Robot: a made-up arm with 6 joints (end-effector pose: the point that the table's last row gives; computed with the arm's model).
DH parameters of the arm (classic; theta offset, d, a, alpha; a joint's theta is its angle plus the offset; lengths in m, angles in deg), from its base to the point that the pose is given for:
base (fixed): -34.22 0 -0.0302 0
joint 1: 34.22 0.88 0.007 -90
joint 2: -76.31 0 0.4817 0
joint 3: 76.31 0.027 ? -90
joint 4: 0 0.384 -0.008 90
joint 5: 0 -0.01 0.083 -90
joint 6: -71.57 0 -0.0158 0
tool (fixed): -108.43 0.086 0 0
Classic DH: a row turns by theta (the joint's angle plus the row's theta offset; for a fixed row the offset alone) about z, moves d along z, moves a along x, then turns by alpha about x.
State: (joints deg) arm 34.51 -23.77 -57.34 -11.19 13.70 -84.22
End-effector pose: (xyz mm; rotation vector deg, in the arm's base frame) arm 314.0 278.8 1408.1 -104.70 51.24 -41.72
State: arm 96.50 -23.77 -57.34 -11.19 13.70 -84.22
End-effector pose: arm -96.9 439.2 1408.1 -111.91 -9.63 -1.66
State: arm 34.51 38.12 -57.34 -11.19 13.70 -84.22
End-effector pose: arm 514.5 416.7 757.7 -159.32 75.18 -7.98
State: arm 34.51 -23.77 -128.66 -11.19 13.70 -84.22
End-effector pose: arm -10.8 55.5 1849.9 -37.76 20.69 -58.81
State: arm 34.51 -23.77 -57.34 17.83 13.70 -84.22
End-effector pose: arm 331.3 251.0 1398.0 -88.83 69.17 -17.25
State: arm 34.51 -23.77 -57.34 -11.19 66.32 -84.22
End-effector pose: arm 326.3 260.4 1295.0 -148.19 82.31 -23.82
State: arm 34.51 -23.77 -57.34 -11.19 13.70 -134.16
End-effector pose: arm 306.3 289.3 1405.4 -126.21 2.44 -71.17
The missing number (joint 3, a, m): 0.063
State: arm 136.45 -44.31 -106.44 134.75 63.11 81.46
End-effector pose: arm -11.2 -93.5 1762.9 43.14 -14.37 4.11
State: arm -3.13 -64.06 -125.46 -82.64 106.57 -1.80
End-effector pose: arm -537.4 -43.2 1603.8 79.15 77.68 -51.75
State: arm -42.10 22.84 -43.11 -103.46 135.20 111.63
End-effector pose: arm 292.4 -389.3 948.6 51.29 42.63 -166.14
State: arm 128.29 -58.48 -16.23 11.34 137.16 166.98
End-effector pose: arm -80.5 -6.1 1062.5 37.41 118.51 -52.02
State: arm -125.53 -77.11 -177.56 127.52 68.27 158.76
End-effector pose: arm 569.1 730.1 1126.7 97.81 80.68 59.52
